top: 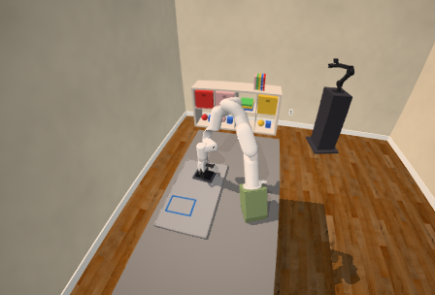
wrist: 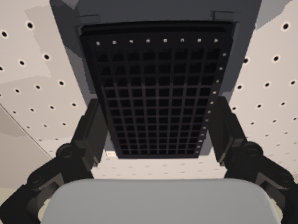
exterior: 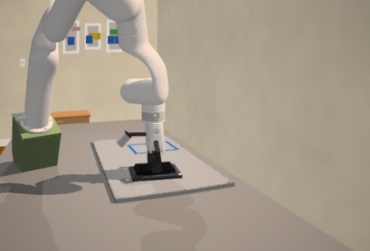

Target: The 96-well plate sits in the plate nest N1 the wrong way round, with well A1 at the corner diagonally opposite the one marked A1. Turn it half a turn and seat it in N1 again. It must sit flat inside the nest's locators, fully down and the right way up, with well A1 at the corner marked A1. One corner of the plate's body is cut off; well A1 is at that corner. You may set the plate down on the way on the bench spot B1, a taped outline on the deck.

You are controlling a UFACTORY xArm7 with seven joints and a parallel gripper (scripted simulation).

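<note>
Right now my hand is 2 cm above the dark plate nest N1. Round my hand: black 96-well plate: 1 cm below.
</note>
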